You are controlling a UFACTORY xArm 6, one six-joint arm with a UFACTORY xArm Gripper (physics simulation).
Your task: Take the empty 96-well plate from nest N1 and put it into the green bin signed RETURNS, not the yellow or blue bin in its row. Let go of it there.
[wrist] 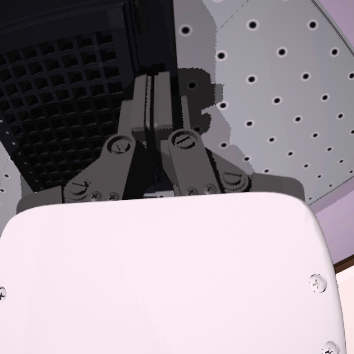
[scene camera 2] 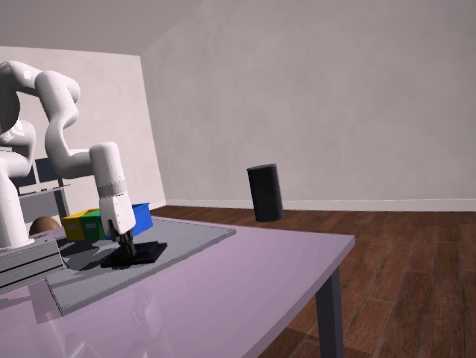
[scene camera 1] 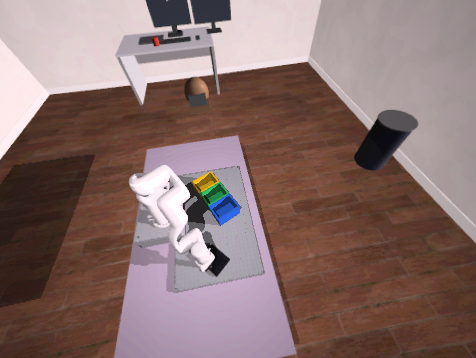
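Pixels of known places: gripper, fingertip midpoint: point(wrist: 155, 95) point(scene camera 2: 130, 256) point(scene camera 1: 209, 266); arm's base, link origin: point(scene camera 2: 14, 247) point(scene camera 1: 163, 219).
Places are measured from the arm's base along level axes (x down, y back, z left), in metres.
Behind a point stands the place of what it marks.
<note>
A dark 96-well plate point(wrist: 60, 75) @(z -0.279, x 0.066, y -0.341 m) lies in the black nest point(scene camera 1: 221, 264) point(scene camera 2: 156, 252) point(wrist: 159, 25) on the perforated grey board. The nest's sign does not show. My gripper point(scene camera 2: 131, 256) @(z -0.302, x 0.062, y -0.296 m) point(wrist: 155, 95) @(z -0.302, x 0.062, y -0.296 m) is shut with nothing between its fingers. Its tips point down at the nest's side strip, beside the plate's edge, low over the nest; whether they touch it I cannot tell. In scene camera 1 the fingers are hidden by the arm. The green bin point(scene camera 1: 215, 194) @(z 0.210, x 0.076, y -0.333 m) point(scene camera 2: 92, 227) @(z 0.110, x 0.029, y -0.273 m) stands between the other two bins; its label is too small to read.
The yellow bin point(scene camera 1: 206, 181) @(z 0.326, x 0.057, y -0.265 m) point(scene camera 2: 74, 229) @(z 0.213, x 0.033, y -0.210 m) and the blue bin point(scene camera 1: 229, 215) @(z -0.002, x 0.024, y -0.434 m) point(scene camera 2: 143, 220) @(z 0.012, x 0.043, y -0.458 m) flank the green one. The grey board point(scene camera 1: 242, 250) @(z -0.221, x 0.083, y -0.501 m) point(scene camera 2: 200, 235) @(z -0.291, x 0.083, y -0.531 m) point(wrist: 280, 75) @(z -0.353, x 0.083, y -0.243 m) lies on the lilac table point(scene camera 1: 200, 325) @(z -0.575, x 0.095, y -0.252 m) point(scene camera 2: 260, 265) @(z -0.593, x 0.096, y -0.490 m). A black cylinder point(scene camera 1: 382, 142) point(scene camera 2: 266, 192) stands off the table.
</note>
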